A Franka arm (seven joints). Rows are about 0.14 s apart.
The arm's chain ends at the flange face. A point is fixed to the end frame.
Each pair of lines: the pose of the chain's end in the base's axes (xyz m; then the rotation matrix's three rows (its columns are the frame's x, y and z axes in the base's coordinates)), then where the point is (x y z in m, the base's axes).
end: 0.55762 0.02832 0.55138; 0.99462 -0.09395 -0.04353; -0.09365 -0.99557 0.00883; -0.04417 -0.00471 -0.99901
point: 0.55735 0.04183 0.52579
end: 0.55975 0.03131 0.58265; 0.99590 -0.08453 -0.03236; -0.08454 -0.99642 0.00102; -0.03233 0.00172 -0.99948
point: 0.55964 0.04462 0.55695
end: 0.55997 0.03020 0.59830; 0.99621 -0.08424 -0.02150; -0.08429 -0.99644 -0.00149; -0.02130 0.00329 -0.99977
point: 0.56014 0.04345 0.57257
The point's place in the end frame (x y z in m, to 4 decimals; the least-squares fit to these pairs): -0.0004 -0.0133 0.0257
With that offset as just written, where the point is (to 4 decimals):
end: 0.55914 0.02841 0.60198; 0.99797 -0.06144 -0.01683; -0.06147 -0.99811 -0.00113; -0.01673 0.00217 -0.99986
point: 0.5591 0.0417 0.5763
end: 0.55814 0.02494 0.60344; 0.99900 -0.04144 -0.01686; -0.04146 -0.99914 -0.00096; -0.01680 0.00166 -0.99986
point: 0.5579 0.0382 0.5777
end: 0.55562 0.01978 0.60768; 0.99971 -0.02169 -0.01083; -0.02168 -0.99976 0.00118; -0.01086 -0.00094 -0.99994
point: 0.5552 0.0331 0.5820
